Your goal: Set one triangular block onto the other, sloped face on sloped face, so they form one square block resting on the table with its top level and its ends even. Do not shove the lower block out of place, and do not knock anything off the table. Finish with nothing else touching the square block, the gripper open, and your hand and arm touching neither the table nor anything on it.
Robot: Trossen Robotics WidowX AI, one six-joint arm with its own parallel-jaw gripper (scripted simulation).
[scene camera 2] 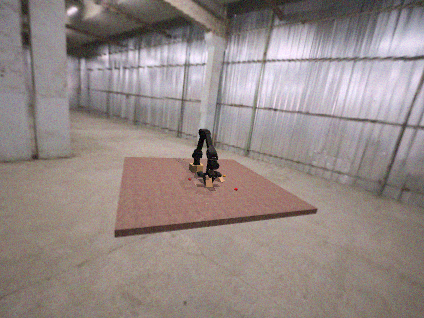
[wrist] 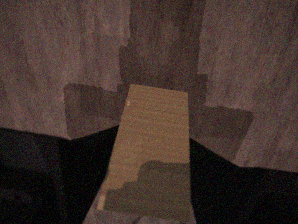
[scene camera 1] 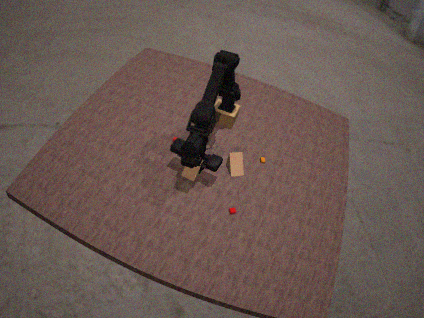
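Observation:
Tan triangular block (wrist: 149, 168). My gripper (scene camera 1: 192, 170), (wrist: 151, 133).

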